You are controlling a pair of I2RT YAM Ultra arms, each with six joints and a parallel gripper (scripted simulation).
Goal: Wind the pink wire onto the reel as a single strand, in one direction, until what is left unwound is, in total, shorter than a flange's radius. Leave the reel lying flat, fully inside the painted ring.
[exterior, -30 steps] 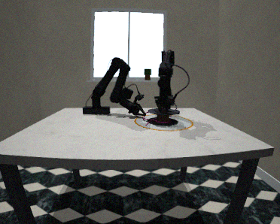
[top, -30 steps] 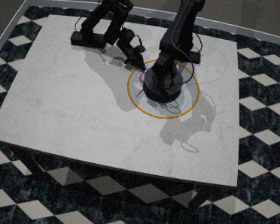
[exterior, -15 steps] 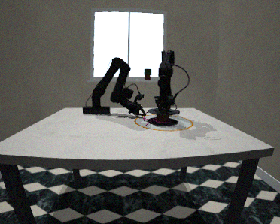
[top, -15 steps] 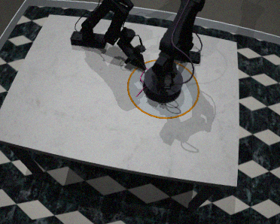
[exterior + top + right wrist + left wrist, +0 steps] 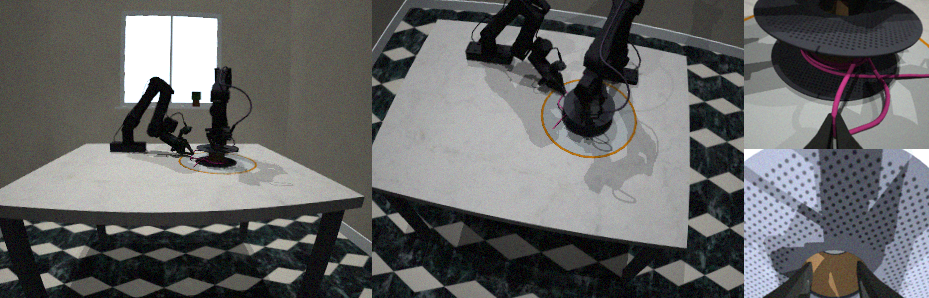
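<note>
The dark reel lies 30 mm below my left hand. Also, from my left hand: orange painted ring (60 mm below, 10 mm to the left).
</note>
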